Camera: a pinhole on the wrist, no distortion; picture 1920 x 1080 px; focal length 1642.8 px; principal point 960.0 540.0 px. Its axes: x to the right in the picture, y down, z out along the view. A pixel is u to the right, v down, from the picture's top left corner.
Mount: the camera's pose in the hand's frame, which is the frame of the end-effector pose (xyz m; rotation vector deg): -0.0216 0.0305 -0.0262 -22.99 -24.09 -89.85
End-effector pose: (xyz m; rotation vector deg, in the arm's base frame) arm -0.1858 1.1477 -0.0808 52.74 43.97 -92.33
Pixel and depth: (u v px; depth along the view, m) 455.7 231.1 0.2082
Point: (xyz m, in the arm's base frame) -0.0137 1.0310 0.0262
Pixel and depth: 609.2 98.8 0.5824
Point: 0.1857 0.7853 0.2656
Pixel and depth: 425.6 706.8 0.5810
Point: 0.2110 0.6955 0.0610
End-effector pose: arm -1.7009 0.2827 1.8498 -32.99 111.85 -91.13
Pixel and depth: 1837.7 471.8 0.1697
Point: -1.5672 0.1879 1.7942
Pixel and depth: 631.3 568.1 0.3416
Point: -1.5320 0.1704 1.5630
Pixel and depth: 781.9 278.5 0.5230
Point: -1.3574 0.1254 1.4711
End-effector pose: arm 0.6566 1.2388 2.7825 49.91 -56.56 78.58
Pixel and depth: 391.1 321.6 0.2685
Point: 0.4052 1.0786 2.7748
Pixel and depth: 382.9 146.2 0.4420
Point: 0.2598 0.9486 2.7455
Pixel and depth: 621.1 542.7 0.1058
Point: 0.5528 1.1837 2.7767
